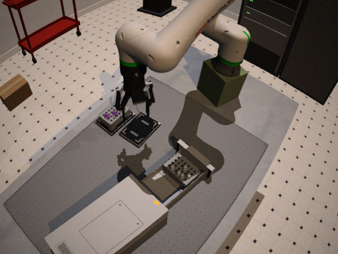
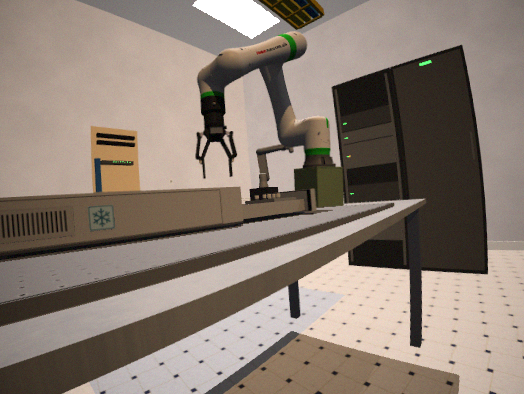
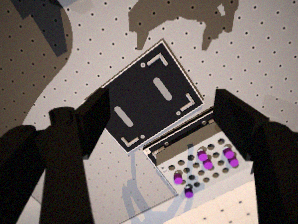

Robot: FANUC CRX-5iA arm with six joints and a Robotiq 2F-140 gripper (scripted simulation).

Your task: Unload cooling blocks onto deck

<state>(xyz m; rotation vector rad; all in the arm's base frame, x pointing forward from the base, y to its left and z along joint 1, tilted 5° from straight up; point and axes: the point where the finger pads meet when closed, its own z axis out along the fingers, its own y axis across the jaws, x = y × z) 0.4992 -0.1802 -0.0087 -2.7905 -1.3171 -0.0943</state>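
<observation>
Right now my hand is 80 mm short of the drawer, 250 mm to the right of it and 130 mm above it. Round my hand: cooling block (30 mm behind, 160 mm to the right, 140 mm below); deck slot D2 (30 mm behind, 160 mm to the right, 170 mm below); deck slot D1 (50 mm behind, 20 mm to the right, 170 mm below).
</observation>
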